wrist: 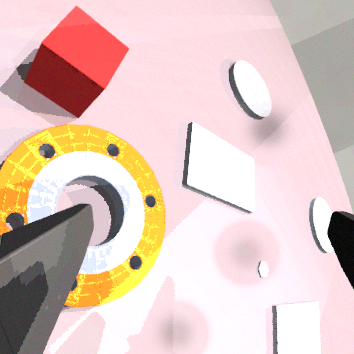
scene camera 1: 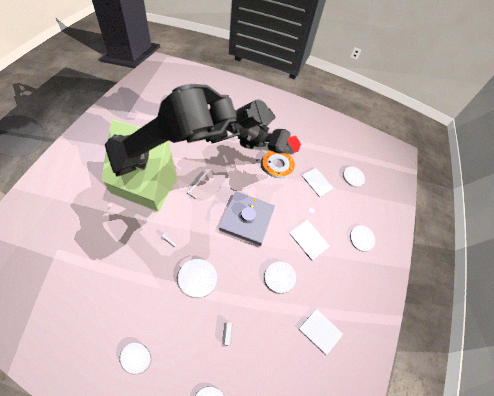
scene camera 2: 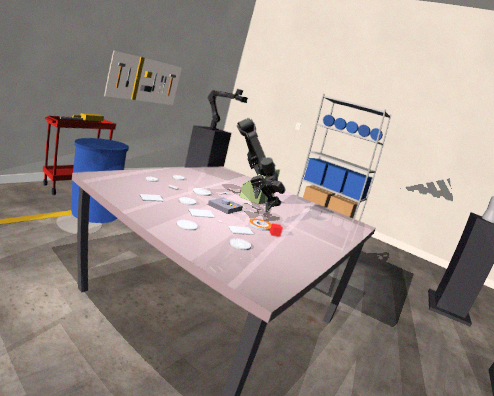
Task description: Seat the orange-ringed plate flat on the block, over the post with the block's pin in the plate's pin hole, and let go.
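Seen in the pictures: gripper, fingertip midpoint: (wrist: 213,219) (scene camera 2: 261,205); arm's base at its link origin: (scene camera 1: 137,154) (scene camera 2: 262,175).
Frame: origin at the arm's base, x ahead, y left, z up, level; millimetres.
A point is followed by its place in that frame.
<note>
The orange-ringed plate (scene camera 1: 290,169) {x 396, y 219, z -143 mm} (scene camera 2: 252,223) {x 396, y 206, z -137 mm} (wrist: 154,225) {x 388, y 200, z -138 mm} lies flat on the table, with a white inner ring, a large centre hole and small dark holes around the orange rim. The grey block (scene camera 1: 257,231) {x 360, y -34, z -126 mm} (scene camera 2: 219,204) {x 374, y 1, z -126 mm} lies apart from it, toward the middle of the table. Its round post (scene camera 1: 248,214) {x 321, y -1, z -111 mm} stands up, with small yellow-orange marks beside it; which one is the pin I cannot tell. My gripper (scene camera 1: 270,145) (scene camera 2: 270,207) {x 355, y 207, z -56 mm} (wrist: 213,219) {x 355, y 207, z -56 mm} is open and empty above the table near the plate. In the wrist view one finger overlaps the plate's centre hole and the other is far right.
A red cube (scene camera 1: 294,144) {x 383, y 301, z -110 mm} (scene camera 2: 275,230) {x 397, y 321, z -124 mm} (wrist: 75,60) {x 363, y 304, z -110 mm} is close beside the plate. White squares (scene camera 1: 317,182) {x 493, y 207, z -145 mm} (wrist: 220,167) {x 488, y 214, z -145 mm} and white discs (scene camera 1: 354,176) {x 617, y 285, z -143 mm} (wrist: 252,90) {x 610, y 283, z -142 mm} lie around. A green block (scene camera 1: 142,185) {x 34, y -54, z -54 mm} is at the arm's base.
</note>
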